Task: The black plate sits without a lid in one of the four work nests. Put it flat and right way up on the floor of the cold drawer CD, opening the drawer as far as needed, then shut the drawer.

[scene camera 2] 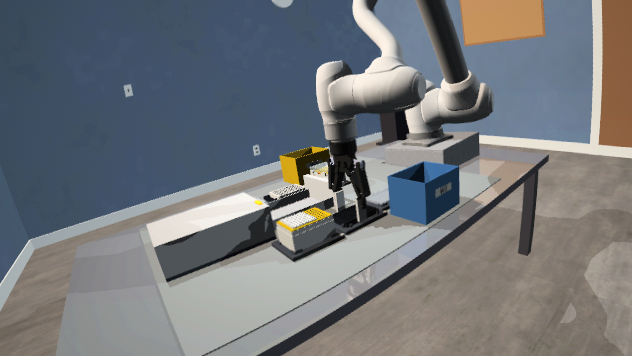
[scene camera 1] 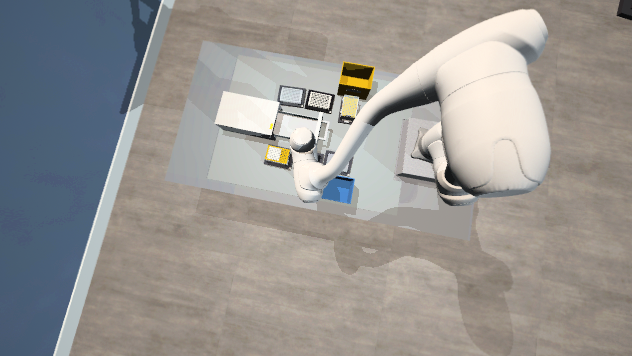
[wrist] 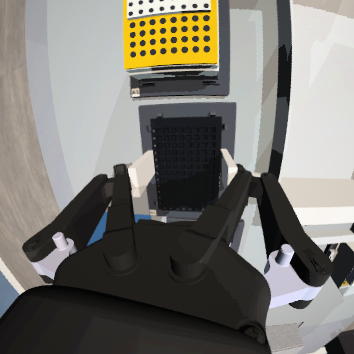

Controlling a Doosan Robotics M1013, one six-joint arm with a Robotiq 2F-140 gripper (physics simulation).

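Seen in the pictures: gripper, fingertip midpoint: (scene camera 2: 351, 216) (wrist: 186, 160); arm's base at its link origin: (scene camera 2: 427, 141) (scene camera 1: 430, 147).
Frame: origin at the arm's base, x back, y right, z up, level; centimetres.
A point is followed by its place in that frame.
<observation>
The black plate (scene camera 2: 345, 218) @(y -31.3, x -65.1, z -6.3 cm) (wrist: 186, 165) @(y -29.1, x -61.5, z -6.4 cm) has no lid and lies flat, right way up, in a dark grey work nest (wrist: 187, 109) @(y -30.0, x -68.2, z -7.7 cm). My gripper (scene camera 2: 350, 207) @(y -29.3, x -61.9, z -7.4 cm) (wrist: 186, 160) @(y -29.3, x -61.9, z -7.4 cm) points down over it, with its pale finger pads against the plate's two long sides; it is shut on the plate. In the scene camera 1 view the arm hides both gripper and plate. The cold drawer CD's white housing (scene camera 1: 249, 112) @(y -16.2, x -100.4, z 1.3 cm) (scene camera 2: 210, 217) @(y -19.5, x -100.2, z 1.3 cm) stands beside the nests. Its drawer (scene camera 1: 296, 126) @(y -12.0, x -74.9, z -7.1 cm) is pulled out, with the front panel (scene camera 1: 320, 123) @(y -8.2, x -61.3, z 0.4 cm) (wrist: 320, 216) @(y -15.1, x -61.0, z 0.5 cm) close to my gripper.
A yellow-and-white tip rack (scene camera 1: 277, 155) @(y -33.0, x -77.5, z -1.3 cm) (scene camera 2: 302, 224) @(y -36.2, x -80.0, z -1.5 cm) (wrist: 170, 37) @(y -31.7, x -74.1, z -1.7 cm) stands in the neighbouring nest. A blue bin (scene camera 1: 342, 191) @(y -38.7, x -36.3, z -8.6 cm) (scene camera 2: 407, 200) @(y -40.9, x -50.0, z -2.9 cm) is on the plate's other side. A yellow bin (scene camera 1: 356, 89) @(y 17.3, x -49.1, z 0.7 cm) (scene camera 2: 294, 170) @(y 17.9, x -59.6, z -2.2 cm) and two plates (scene camera 1: 292, 95) @(y 5.0, x -84.0, z -6.5 cm) (scene camera 1: 319, 101) @(y 6.9, x -67.4, z -6.4 cm) stand across the drawer.
</observation>
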